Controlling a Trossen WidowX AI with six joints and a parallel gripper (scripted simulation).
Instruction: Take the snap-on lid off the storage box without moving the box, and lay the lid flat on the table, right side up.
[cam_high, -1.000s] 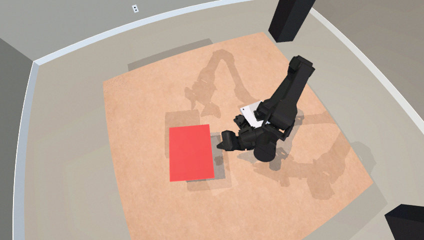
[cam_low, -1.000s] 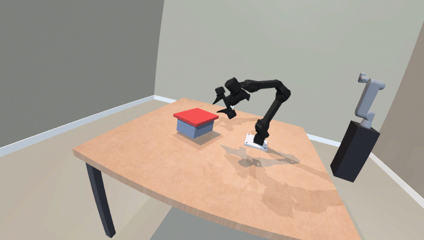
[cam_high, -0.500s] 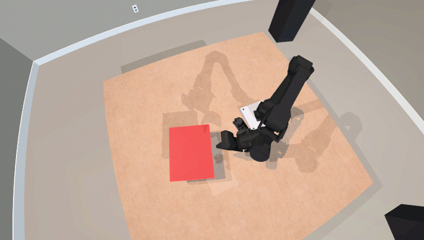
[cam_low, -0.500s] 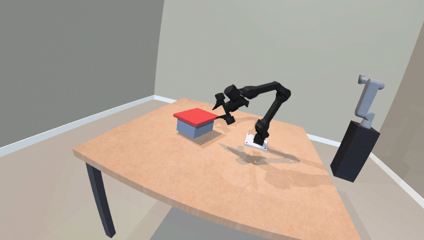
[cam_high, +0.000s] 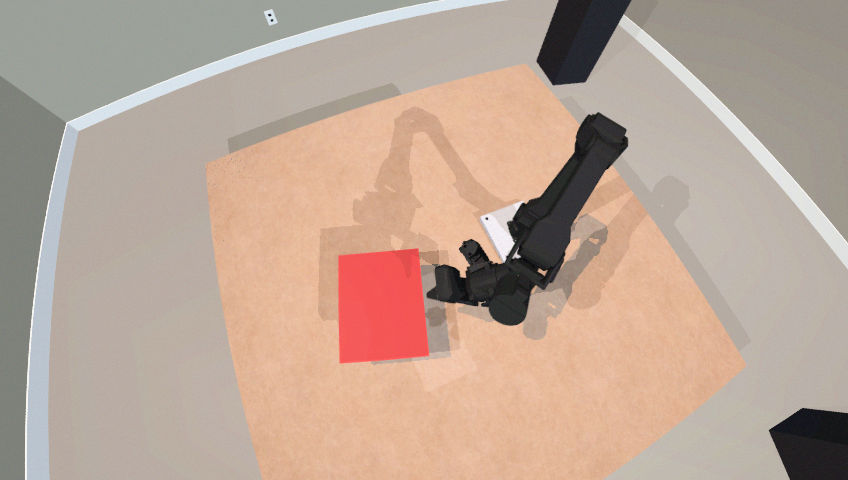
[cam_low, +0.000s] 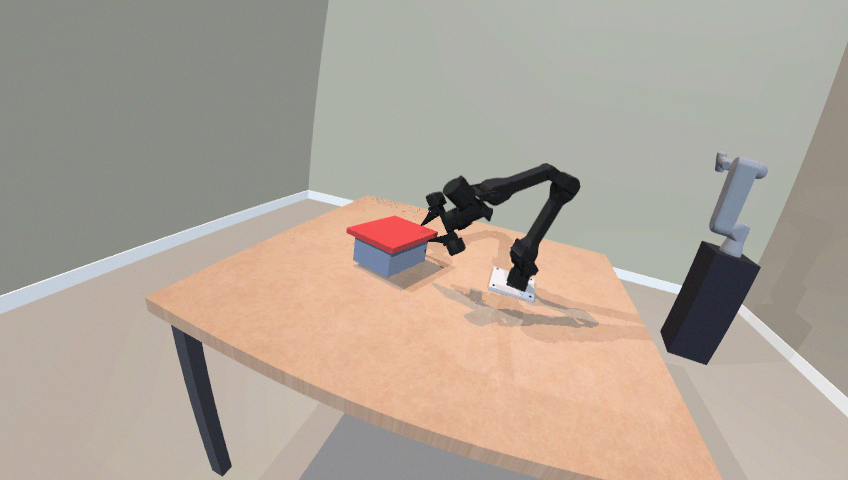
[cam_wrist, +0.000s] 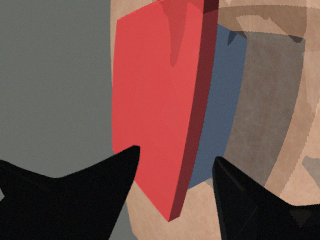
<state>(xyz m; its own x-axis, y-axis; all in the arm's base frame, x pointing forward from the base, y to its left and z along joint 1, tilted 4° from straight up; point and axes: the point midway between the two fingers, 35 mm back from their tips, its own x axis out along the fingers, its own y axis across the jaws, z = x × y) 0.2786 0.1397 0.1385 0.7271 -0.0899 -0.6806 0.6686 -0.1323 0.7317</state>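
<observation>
Now: the red lid 120 mm ahead of my gripper tip, 20 mm to the right of it and 30 mm below it. Round my gripper tip: blue-grey storage box (120 mm ahead, 20 mm to the right, 90 mm below).
</observation>
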